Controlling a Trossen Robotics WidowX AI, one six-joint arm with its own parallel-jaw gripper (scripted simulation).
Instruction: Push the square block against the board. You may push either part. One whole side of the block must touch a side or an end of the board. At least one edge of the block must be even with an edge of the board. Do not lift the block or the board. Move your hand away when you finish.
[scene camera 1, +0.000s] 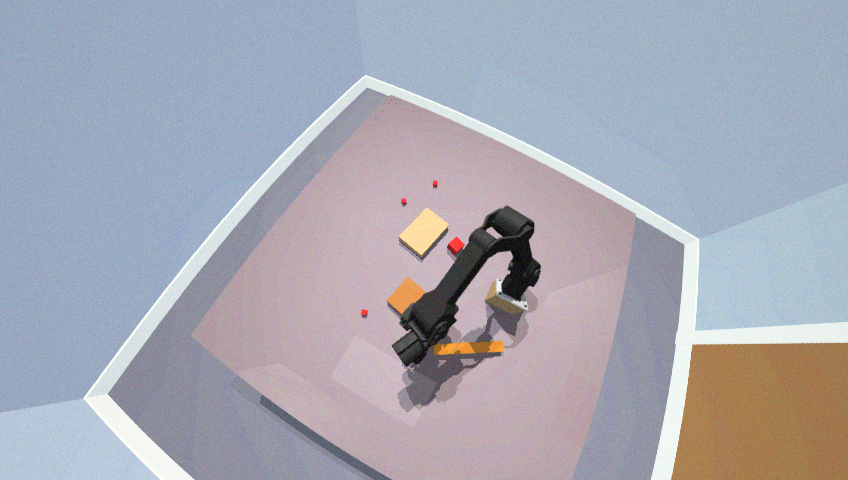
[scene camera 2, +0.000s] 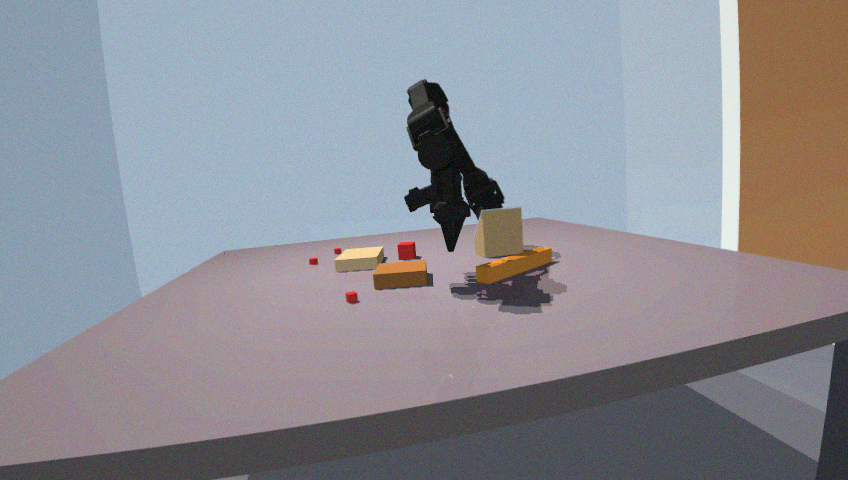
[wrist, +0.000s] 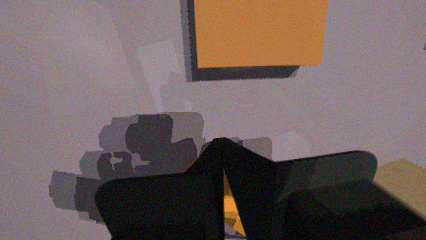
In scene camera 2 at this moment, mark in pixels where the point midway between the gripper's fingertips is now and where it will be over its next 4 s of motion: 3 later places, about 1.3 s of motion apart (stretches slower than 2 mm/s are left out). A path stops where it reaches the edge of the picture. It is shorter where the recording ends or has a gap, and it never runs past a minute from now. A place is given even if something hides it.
My gripper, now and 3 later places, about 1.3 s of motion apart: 450, 251; 428, 275; 398, 278; 406, 278
